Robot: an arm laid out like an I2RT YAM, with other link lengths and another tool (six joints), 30 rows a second.
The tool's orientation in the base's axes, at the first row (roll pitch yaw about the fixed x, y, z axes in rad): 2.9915, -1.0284, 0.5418
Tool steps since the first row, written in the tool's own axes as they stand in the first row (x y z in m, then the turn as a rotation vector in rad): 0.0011, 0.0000, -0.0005, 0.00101, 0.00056, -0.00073; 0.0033, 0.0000, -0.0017, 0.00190, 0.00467, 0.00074; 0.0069, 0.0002, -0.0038, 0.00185, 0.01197, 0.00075; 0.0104, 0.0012, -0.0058, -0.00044, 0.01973, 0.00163; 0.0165, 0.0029, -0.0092, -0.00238, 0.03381, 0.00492; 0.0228, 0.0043, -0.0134, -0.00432, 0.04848, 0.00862; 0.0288, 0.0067, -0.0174, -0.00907, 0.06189, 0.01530; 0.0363, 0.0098, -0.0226, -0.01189, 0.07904, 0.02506; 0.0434, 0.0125, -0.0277, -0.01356, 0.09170, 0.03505; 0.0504, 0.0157, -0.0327, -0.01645, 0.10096, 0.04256
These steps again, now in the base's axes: 0.0001, 0.0001, 0.0012, 0.00008, -0.00047, 0.00128; 0.0001, 0.0004, 0.0037, 0.00330, -0.00353, 0.00161; 0.0001, 0.0005, 0.0079, 0.00621, -0.01021, 0.00213; 0.0004, -0.0001, 0.0120, 0.00901, -0.01763, 0.00031; 0.0011, -0.0011, 0.0191, 0.01643, -0.02999, -0.00194; 0.0010, -0.0020, 0.0267, 0.02441, -0.04276, -0.00436; 0.0015, -0.0038, 0.0341, 0.03304, -0.05421, -0.01080; 0.0018, -0.0063, 0.0434, 0.04648, -0.06761, -0.01687; 0.0020, -0.0084, 0.0523, 0.05883, -0.07653, -0.02242; 0.0023, -0.0110, 0.0611, 0.06729, -0.08344, -0.02802
